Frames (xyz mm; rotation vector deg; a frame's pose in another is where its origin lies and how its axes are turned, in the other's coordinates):
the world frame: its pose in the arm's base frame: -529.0 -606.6 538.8 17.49 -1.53 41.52
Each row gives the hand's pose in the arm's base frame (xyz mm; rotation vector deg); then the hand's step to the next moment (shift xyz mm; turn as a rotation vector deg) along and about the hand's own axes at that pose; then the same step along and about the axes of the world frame.
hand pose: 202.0 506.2 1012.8 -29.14 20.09 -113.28
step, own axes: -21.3 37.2 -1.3 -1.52 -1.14 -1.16
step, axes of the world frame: 26.4 -27.8 -19.1 0.48 1.69 -1.36
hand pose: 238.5 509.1 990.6 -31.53 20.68 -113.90
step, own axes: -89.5 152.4 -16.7 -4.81 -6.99 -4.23
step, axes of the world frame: 99.5 -113.7 -93.2 0.52 8.62 -3.91
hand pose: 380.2 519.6 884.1 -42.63 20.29 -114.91
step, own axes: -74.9 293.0 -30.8 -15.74 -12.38 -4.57
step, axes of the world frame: 70.9 -253.7 -151.7 8.39 16.62 -8.67
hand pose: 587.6 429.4 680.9 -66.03 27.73 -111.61
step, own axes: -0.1 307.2 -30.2 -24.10 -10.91 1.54
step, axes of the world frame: -66.7 -263.3 -146.8 18.15 15.05 -12.10
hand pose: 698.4 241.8 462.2 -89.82 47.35 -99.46
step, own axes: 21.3 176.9 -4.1 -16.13 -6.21 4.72
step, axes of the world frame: -92.9 -122.9 -89.6 14.38 6.94 -8.12
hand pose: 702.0 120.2 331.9 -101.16 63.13 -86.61
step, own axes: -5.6 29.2 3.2 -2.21 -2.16 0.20
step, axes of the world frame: -12.9 -12.3 -24.0 2.47 1.85 -0.19
